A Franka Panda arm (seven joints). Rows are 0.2 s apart.
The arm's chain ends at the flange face. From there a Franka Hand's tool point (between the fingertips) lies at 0.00 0.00 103.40 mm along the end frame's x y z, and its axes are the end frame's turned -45 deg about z.
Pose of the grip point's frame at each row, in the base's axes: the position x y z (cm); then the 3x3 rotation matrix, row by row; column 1 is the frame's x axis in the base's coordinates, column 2 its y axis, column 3 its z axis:
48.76 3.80 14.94; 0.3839 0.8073 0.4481; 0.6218 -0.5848 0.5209; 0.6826 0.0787 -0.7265
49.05 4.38 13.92; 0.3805 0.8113 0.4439; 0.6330 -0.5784 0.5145; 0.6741 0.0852 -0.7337
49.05 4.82 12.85; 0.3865 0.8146 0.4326; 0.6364 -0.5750 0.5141; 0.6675 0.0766 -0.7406
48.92 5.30 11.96; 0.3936 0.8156 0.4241; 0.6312 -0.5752 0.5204; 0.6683 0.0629 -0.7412
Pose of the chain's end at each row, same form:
44.13 -1.59 22.45; 0.8423 0.2994 0.4481; 0.0262 -0.8532 0.5209; 0.5383 -0.4270 -0.7265
44.46 -0.94 21.51; 0.8427 0.3046 0.4439; 0.0386 -0.8566 0.5145; 0.5369 -0.4164 -0.7337
44.58 -0.50 20.51; 0.8493 0.3027 0.4326; 0.0434 -0.8566 0.5141; 0.5262 -0.4178 -0.7406
44.53 -0.08 19.62; 0.8550 0.2984 0.4241; 0.0396 -0.8531 0.5204; 0.5170 -0.4281 -0.7412

